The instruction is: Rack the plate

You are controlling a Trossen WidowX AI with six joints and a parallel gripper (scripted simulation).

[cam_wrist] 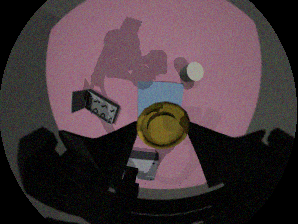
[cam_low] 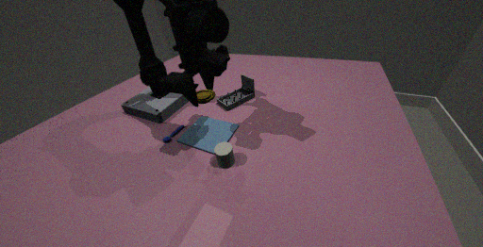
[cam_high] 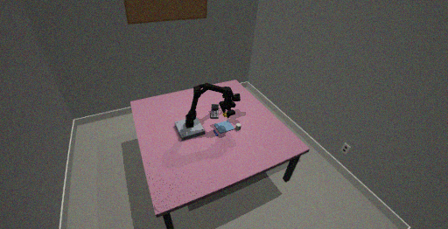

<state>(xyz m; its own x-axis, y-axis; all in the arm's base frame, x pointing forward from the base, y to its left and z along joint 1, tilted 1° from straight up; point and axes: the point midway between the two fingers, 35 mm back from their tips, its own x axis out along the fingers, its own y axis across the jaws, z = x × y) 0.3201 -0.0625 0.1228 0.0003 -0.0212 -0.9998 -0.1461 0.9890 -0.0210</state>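
Now: the dish rack 190 mm to the left of my gripper tip, 100 mm below it and 40 mm behind it. The rest, counted from my gripper tip: blue spoon 120 mm below, 120 mm behind, 70 mm to the right; blue mat 120 mm below, 10 mm to the right, 10 mm behind; yellow plate 10 mm above.
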